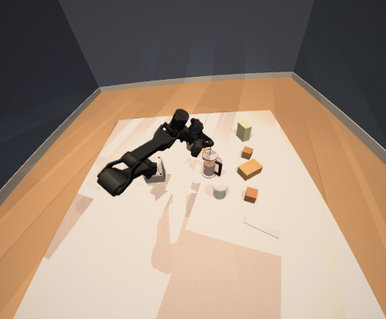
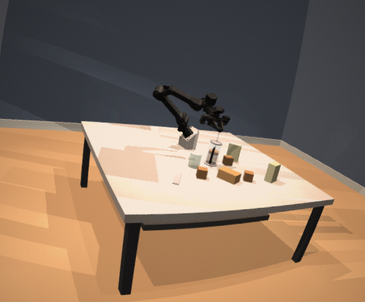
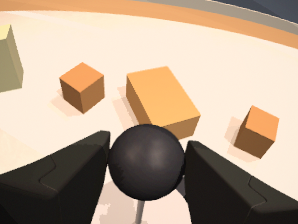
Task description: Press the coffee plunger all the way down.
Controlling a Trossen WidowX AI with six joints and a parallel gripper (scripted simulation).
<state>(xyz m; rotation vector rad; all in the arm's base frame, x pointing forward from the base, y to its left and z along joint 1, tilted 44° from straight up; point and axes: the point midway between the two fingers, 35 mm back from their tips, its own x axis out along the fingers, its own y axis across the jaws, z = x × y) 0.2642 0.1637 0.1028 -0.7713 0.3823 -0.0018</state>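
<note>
Right now my gripper tip is 1 cm to the left of the glass coffee press and 11 cm above it.
</note>
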